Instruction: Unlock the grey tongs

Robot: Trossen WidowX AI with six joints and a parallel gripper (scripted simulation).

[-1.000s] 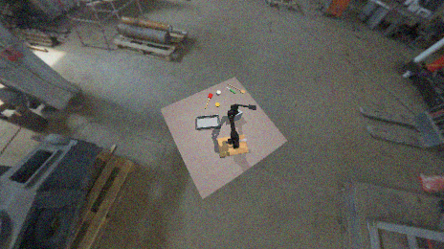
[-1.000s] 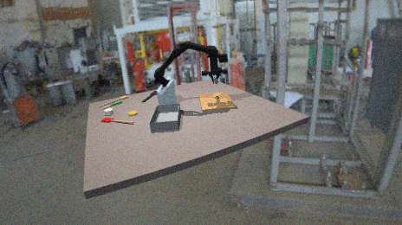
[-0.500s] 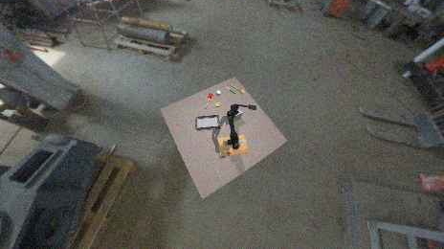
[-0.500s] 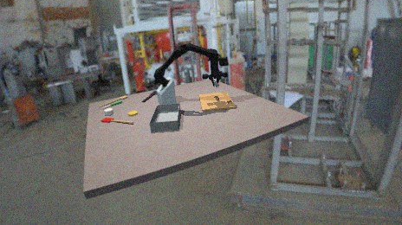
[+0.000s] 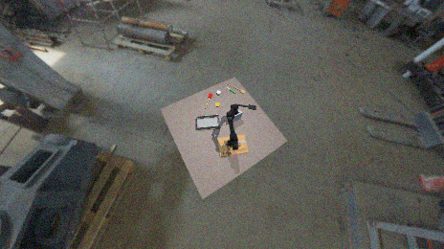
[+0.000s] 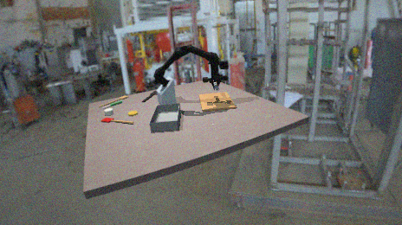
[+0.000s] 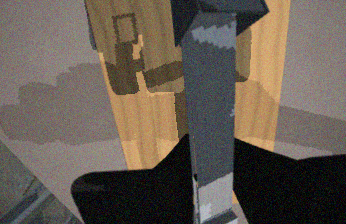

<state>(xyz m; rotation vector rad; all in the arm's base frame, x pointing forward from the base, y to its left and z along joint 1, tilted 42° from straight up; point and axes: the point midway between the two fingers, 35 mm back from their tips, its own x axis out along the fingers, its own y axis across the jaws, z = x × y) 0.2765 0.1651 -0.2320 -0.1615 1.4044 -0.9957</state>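
Right now my gripper tip is 1 cm past the wooden board and 9 cm above it. Also, from my gripper tip: red-headed tool: 18 cm behind, 75 cm to the right, 9 cm below; then roasting tin: 5 cm ahead, 44 cm to the right, 7 cm below.
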